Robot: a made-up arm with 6 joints.
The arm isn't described. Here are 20 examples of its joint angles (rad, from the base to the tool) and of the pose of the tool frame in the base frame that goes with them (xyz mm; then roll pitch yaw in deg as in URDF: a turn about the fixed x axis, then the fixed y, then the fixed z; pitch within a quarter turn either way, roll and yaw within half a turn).
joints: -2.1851 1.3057 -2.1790 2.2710 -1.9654 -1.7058
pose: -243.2 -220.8 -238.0 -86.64 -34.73 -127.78
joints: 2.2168 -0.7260 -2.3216 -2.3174 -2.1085 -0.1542
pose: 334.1 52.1 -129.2 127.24 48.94 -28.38
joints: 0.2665 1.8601 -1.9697 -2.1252 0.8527 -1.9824
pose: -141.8 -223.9 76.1 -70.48 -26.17 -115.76
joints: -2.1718 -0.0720 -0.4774 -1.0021 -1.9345 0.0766
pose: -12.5 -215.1 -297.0 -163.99 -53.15 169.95
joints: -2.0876 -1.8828 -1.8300 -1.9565 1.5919 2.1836
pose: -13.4 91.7 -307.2 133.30 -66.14 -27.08
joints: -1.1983 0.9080 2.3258 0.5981 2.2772 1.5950
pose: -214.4 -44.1 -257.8 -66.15 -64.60 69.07
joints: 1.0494 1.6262 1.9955 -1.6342 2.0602 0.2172
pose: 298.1 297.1 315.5 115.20 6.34 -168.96
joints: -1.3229 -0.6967 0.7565 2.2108 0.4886 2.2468
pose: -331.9 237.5 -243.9 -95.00 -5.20 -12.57
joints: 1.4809 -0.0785 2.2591 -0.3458 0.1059 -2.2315
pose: 184.7 443.8 -119.1 -155.56 -39.72 126.37
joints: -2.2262 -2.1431 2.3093 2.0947 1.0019 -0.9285
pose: -6.5 -533.0 9.0 49.36 14.23 -73.15
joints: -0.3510 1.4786 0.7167 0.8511 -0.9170 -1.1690
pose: -286.5 315.4 16.1 113.22 -15.69 124.73
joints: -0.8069 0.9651 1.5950 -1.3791 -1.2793 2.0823
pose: -589.3 39.3 18.1 10.84 -37.77 -158.23
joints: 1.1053 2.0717 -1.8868 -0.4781 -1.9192 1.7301
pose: 287.8 199.1 83.7 -67.59 -49.82 45.95
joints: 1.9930 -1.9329 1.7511 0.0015 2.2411 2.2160
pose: 156.9 -101.5 -289.2 68.35 50.89 9.30
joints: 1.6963 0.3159 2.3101 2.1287 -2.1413 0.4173
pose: 537.1 -5.4 -177.2 -12.10 -55.75 -13.87
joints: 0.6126 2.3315 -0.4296 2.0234 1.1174 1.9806
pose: -129.8 399.4 -32.8 115.38 8.92 -38.92
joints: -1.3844 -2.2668 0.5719 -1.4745 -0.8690 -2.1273
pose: -462.5 414.4 -14.8 167.03 -35.68 -174.27
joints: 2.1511 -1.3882 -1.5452 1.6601 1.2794 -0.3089
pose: -34.7 -254.9 143.9 62.43 -10.44 155.38
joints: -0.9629 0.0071 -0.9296 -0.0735 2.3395 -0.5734
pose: -477.0 62.3 3.2 78.74 -34.47 64.63
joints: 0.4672 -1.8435 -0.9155 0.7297 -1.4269 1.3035
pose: 97.7 210.3 -61.8 66.90 -43.24 125.39
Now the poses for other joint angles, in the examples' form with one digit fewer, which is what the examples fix.
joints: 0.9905 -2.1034 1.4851 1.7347 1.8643 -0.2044
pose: 323 391 225 76.3 -5.8 27.0
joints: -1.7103 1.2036 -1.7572 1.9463 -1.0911 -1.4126
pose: -241 -280 -186 -156.4 -40.0 -88.5
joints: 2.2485 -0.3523 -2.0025 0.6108 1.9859 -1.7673
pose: 437 -364 -360 -33.2 -7.3 -58.3
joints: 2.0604 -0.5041 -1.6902 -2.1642 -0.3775 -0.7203
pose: 6 0 -450 -156.5 45.9 -40.2
